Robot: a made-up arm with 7 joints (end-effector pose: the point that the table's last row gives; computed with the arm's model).
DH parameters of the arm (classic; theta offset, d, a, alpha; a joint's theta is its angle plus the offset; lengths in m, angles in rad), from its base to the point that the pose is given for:
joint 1: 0 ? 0 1.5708
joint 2: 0 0.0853 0 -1.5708
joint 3: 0 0.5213 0.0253 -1.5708
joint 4: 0 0.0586 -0.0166 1.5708
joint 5: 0 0.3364 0 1.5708
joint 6: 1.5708 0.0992 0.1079 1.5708
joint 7: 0 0.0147 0 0
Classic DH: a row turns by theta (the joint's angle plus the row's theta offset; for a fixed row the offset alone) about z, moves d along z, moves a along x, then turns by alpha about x.
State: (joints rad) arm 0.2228 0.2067 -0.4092 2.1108 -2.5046 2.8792 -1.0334
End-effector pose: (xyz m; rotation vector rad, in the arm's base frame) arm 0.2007 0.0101 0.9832 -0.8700 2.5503 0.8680
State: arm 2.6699 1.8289 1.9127 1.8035 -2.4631 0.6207 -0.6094
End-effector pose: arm 0.1947 -0.4221 0.0787 0.2940 -2.0190 2.2777
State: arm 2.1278 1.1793 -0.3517 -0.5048 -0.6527 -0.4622 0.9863
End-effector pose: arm 0.5314 -0.7240 0.6359 -0.7463 0.6731 0.0874
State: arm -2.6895 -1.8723 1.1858 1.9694 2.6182 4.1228 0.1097
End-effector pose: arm -0.2990 -0.4197 0.4242 0.0562 -1.7962 -1.9384
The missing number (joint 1, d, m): 0.4965
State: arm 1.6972 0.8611 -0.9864 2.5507 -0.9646 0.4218 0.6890
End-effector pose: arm 0.3758 0.0278 0.8105 2.9453 0.8847 0.3747
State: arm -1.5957 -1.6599 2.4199 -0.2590 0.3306 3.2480 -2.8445
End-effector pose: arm -0.0902 -0.7360 0.3909 1.5603 -2.5165 -0.8650
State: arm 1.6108 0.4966 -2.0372 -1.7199 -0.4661 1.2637 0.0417
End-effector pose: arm -0.2037 -0.0170 0.8522 -1.4276 -0.5347 1.7007
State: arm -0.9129 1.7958 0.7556 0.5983 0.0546 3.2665 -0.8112
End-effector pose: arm -0.4580 0.5656 0.4654 2.6012 -0.4772 -1.0328
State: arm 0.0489 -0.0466 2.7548 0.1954 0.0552 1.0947 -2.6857
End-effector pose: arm 0.0583 -0.0388 1.4270 0.8439 -0.3661 -2.8230
